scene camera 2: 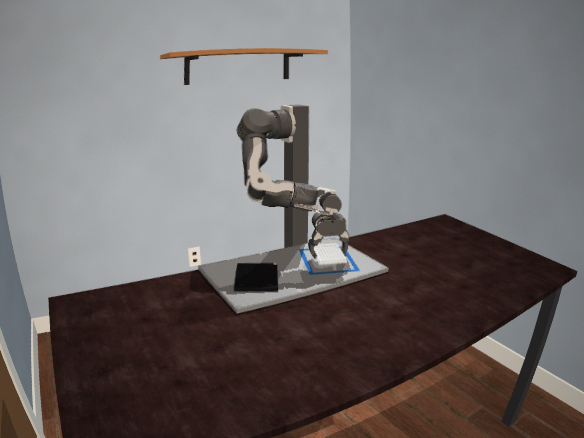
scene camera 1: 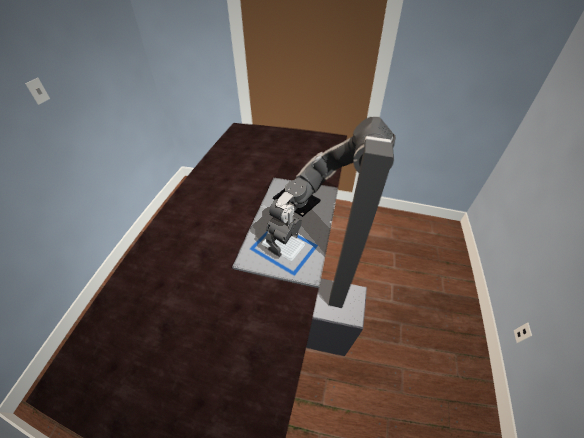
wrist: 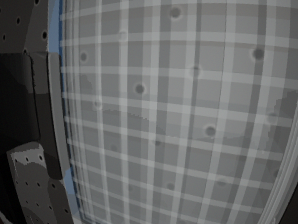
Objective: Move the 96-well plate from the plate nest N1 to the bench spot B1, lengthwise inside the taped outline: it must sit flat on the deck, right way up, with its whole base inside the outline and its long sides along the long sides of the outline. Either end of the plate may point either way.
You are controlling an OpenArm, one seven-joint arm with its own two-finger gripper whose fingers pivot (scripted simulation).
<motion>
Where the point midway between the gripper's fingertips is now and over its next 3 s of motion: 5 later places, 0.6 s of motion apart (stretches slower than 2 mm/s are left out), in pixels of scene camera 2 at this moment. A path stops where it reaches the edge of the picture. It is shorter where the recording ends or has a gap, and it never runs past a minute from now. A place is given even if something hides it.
The gripper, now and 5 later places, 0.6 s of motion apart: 328, 254; 328, 255; 328, 257; 328, 257; 328, 257; 330, 243
</motion>
